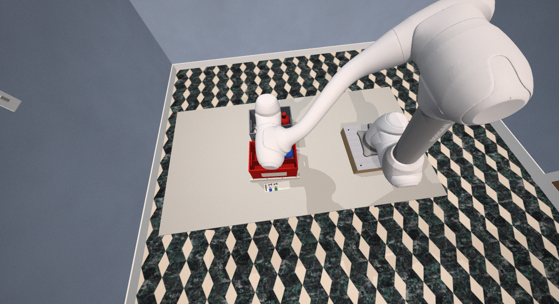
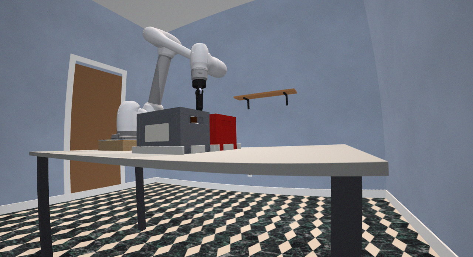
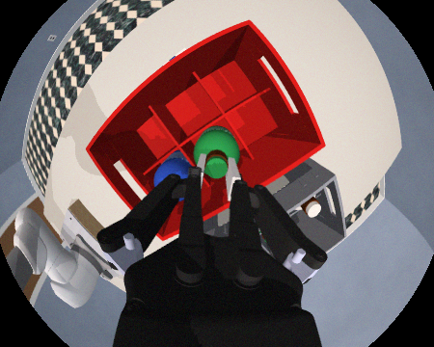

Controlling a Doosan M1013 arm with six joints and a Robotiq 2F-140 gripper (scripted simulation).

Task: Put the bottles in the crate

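The green-label bottle is 80 mm below my hand. The rest, counted from my hand: white-label bottle 90 mm ahead, 150 mm to the right, 90 mm below; blue-label bottle 90 mm behind, 10 mm to the left, 90 mm below; red crate 50 mm to the left, 90 mm below.
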